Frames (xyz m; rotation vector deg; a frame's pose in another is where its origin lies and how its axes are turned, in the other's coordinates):
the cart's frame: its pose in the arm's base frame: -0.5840 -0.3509 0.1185 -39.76 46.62 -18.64
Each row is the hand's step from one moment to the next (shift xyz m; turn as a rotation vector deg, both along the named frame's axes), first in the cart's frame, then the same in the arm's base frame.
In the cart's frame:
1: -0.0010 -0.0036 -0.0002 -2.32 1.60 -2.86
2: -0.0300 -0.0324 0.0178 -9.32 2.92 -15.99
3: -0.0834 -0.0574 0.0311 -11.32 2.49 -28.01
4: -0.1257 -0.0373 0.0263 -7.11 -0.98 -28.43
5: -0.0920 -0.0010 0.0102 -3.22 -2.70 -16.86
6: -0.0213 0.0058 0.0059 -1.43 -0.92 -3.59
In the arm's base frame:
1: -0.0008 -0.0022 0.0029 -3.67 1.12 -1.19
2: -0.0064 -0.0005 0.0472 -18.17 -0.07 -4.58
3: -0.0315 0.0144 0.1001 -28.57 -4.63 -9.02
4: -0.0627 0.0489 0.1075 -26.16 -9.54 -9.20
5: -0.0525 0.0512 0.0565 -14.88 -7.73 -4.57
6: -0.0094 0.0178 0.0107 -3.66 -1.52 -0.33

